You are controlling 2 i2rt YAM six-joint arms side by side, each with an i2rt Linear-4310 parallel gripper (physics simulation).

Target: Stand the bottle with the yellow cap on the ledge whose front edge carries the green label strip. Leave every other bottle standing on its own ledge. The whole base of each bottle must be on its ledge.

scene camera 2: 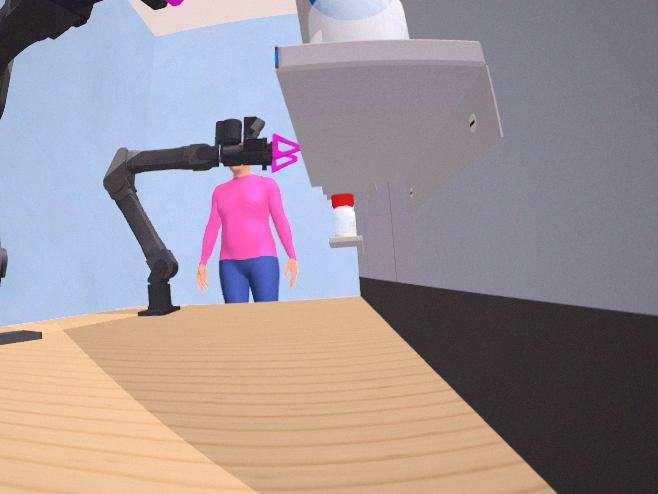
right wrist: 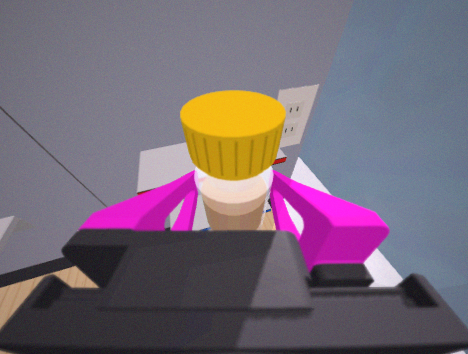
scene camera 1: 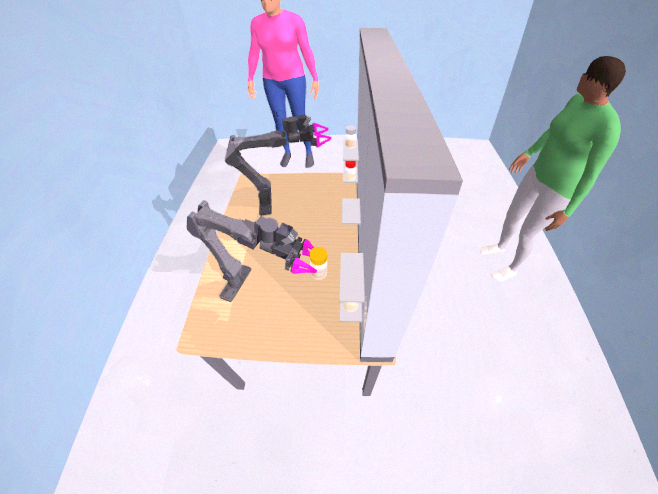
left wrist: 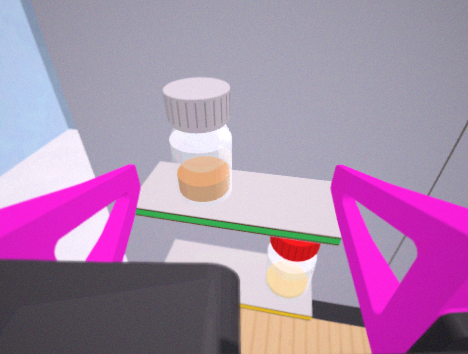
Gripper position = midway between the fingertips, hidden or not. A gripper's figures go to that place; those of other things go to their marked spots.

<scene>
The left gripper (left wrist: 235,176) is 0.13 m from the lens. A red-capped bottle (left wrist: 290,263) is 0.31 m from the lens.
</scene>
